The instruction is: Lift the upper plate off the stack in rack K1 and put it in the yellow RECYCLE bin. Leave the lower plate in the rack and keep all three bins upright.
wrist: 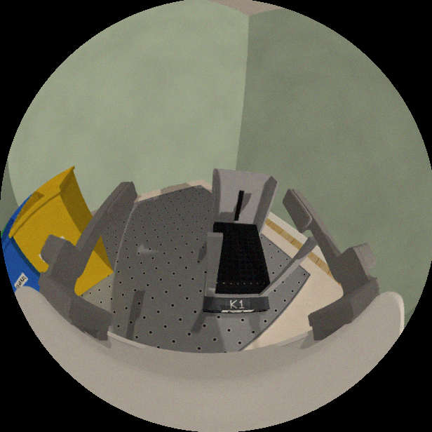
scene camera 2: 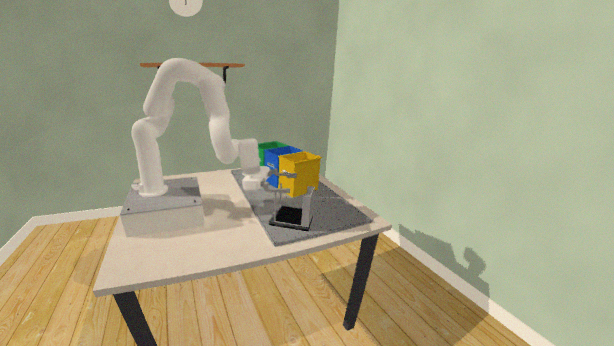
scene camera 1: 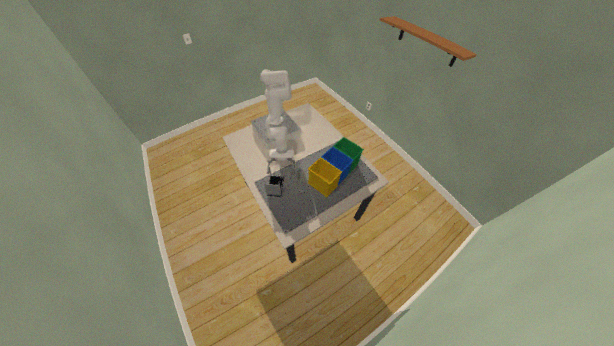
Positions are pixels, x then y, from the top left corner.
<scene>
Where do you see a black plate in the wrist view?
At 242,267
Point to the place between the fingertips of the gripper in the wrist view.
210,188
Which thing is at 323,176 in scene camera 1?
A yellow recycle bin.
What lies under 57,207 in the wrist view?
A yellow recycle bin.
</scene>
